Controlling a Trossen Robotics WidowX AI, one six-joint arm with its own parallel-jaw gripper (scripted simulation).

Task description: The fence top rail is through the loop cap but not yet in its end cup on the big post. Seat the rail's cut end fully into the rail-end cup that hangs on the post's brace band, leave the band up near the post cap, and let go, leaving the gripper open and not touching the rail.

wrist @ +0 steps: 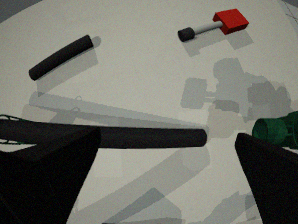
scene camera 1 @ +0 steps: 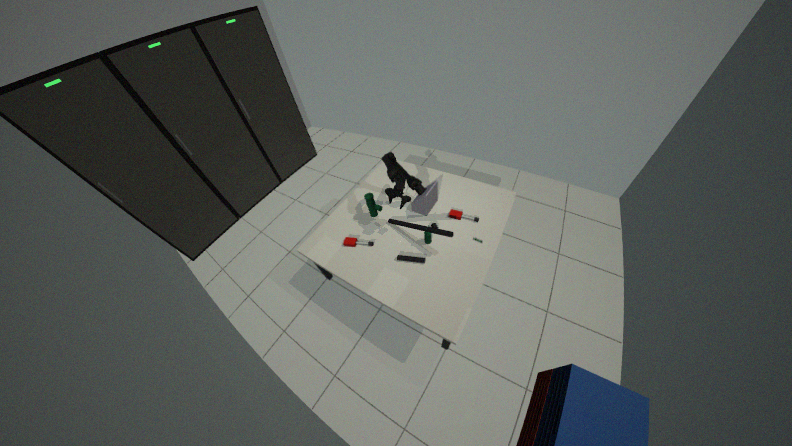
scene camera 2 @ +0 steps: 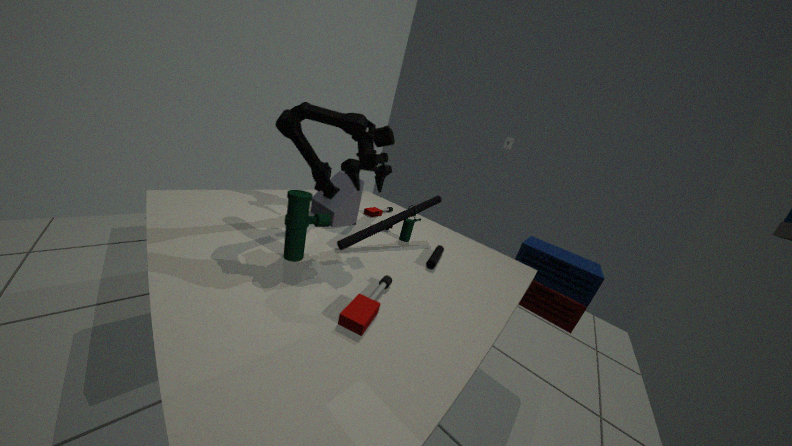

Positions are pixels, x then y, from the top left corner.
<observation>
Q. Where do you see a short black cylinder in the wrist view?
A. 78, 46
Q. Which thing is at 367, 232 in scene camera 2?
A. A black rail.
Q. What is my gripper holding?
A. Nothing.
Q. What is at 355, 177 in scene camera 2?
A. My gripper.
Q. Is my gripper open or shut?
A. Open.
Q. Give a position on a green rail-end cup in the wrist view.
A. At 271, 130
</observation>
